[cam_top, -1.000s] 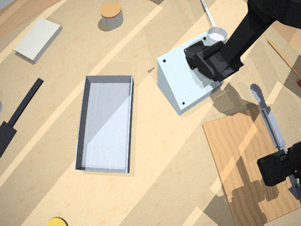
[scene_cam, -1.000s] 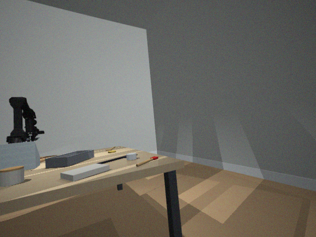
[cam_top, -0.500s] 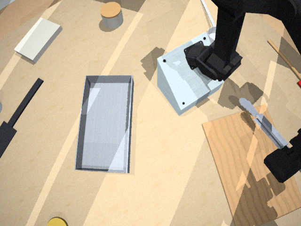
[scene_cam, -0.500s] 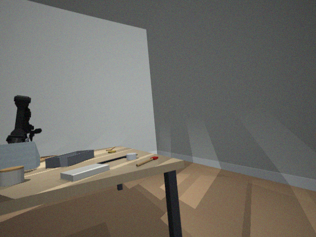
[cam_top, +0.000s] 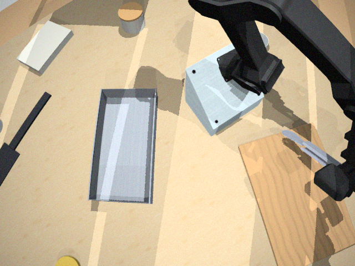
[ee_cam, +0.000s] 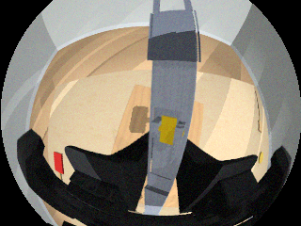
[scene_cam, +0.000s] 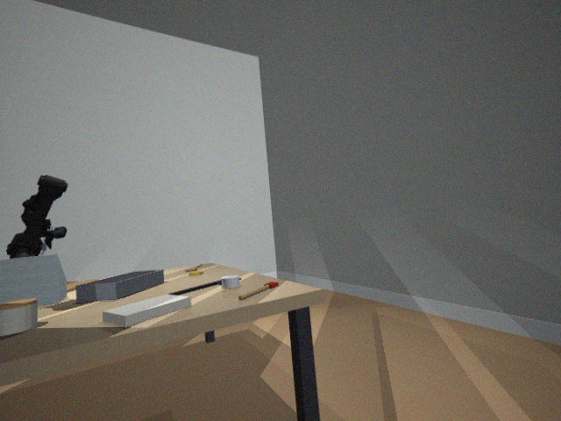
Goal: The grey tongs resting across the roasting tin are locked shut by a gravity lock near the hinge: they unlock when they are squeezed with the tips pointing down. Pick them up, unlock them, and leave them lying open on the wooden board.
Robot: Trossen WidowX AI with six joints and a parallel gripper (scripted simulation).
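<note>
The yellow lock piece lies 1 cm behind my gripper tip and 4 cm above it. The rest, counted from my gripper tip: wooden board 1 cm ahead, 2 cm to the right, 19 cm below; then red-tipped stick 36 cm behind, 18 cm to the right, 19 cm below; then roasting tin 34 cm ahead, 39 cm to the right, 17 cm below.
</note>
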